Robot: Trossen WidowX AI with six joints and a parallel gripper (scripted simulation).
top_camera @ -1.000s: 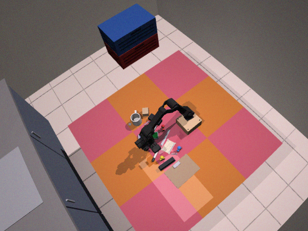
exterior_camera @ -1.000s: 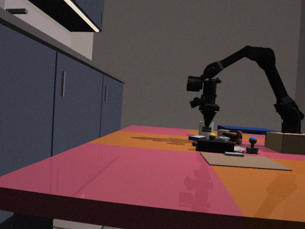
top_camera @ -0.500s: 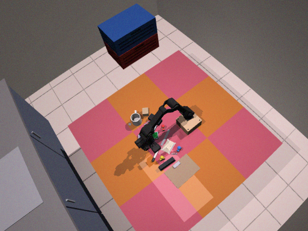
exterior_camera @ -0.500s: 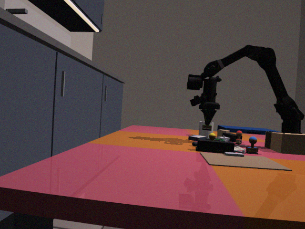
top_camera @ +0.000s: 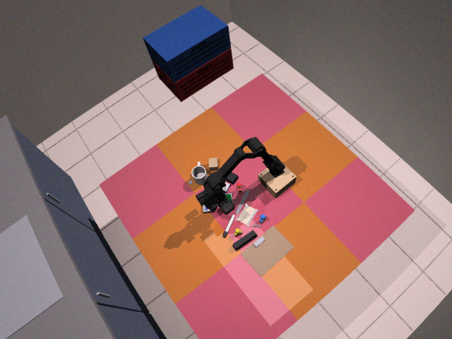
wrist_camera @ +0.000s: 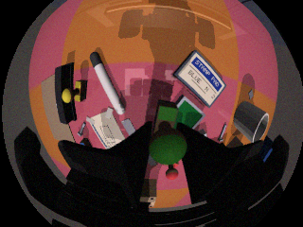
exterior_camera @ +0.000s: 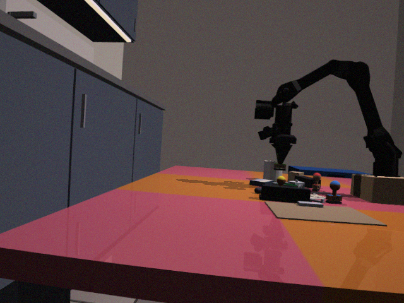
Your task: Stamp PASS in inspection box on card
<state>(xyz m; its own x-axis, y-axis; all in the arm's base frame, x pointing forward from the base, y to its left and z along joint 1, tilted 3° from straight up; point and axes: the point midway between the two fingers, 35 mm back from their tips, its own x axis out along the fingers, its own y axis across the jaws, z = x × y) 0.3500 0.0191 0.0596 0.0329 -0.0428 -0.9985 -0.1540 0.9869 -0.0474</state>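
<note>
Right now the green ink pad is 9 cm below my gripper tip, 5 cm to the right of it and 3 cm behind it. Also, from my gripper tip: green-knobbed stamp right at my gripper tip; then marker 11 cm to the left, 8 cm below, 3 cm ahead; then blue-labelled tin 8 cm below, 6 cm to the right, 6 cm ahead.
</note>
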